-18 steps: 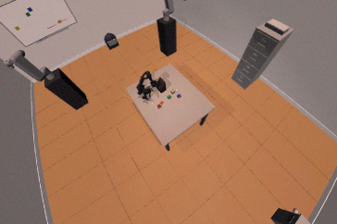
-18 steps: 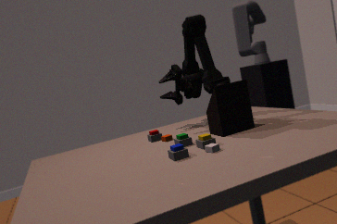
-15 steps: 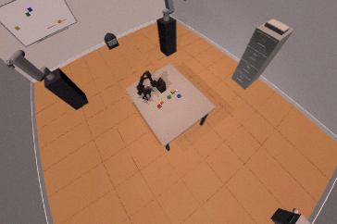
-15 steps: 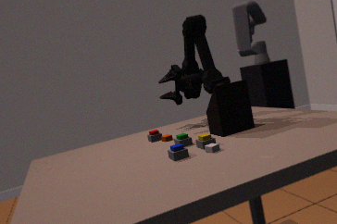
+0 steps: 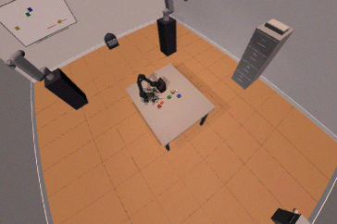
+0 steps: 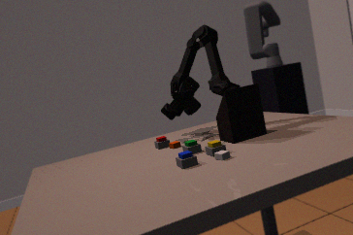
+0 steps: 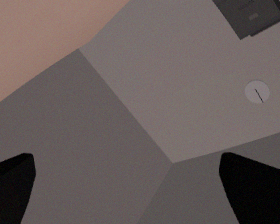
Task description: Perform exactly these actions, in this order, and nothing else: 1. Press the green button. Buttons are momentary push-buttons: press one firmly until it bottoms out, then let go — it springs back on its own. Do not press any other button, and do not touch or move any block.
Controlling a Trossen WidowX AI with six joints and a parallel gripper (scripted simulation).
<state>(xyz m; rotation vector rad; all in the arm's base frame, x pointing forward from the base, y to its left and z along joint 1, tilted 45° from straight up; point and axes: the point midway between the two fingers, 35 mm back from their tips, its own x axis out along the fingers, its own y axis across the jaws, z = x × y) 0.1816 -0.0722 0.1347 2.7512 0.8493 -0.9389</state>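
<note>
The green button lies 20 mm ahead of my gripper tip, 130 mm to the left of it and 130 mm below it. Round my gripper tip: orange block: 30 mm ahead, 10 mm to the right, 160 mm below; red button: 50 mm ahead, 70 mm to the right, 130 mm below; yellow button: 20 mm behind, 230 mm to the left, 130 mm below.
</note>
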